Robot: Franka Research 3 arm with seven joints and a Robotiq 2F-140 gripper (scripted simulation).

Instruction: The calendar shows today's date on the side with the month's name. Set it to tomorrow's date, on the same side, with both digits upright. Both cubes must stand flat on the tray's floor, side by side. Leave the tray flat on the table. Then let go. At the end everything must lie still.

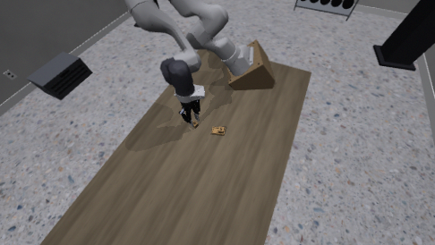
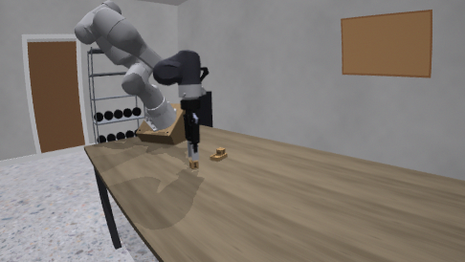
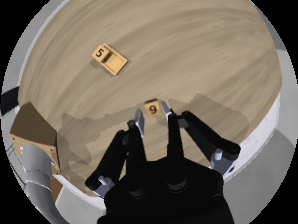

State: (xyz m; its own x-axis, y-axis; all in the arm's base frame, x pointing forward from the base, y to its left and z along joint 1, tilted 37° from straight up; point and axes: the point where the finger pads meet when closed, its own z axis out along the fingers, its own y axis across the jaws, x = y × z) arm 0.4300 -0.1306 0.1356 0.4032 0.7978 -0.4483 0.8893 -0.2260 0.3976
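The cube lies 6 cm below my hand. The rest, counted from my hand: tray 15 cm to the left, 6 cm below.
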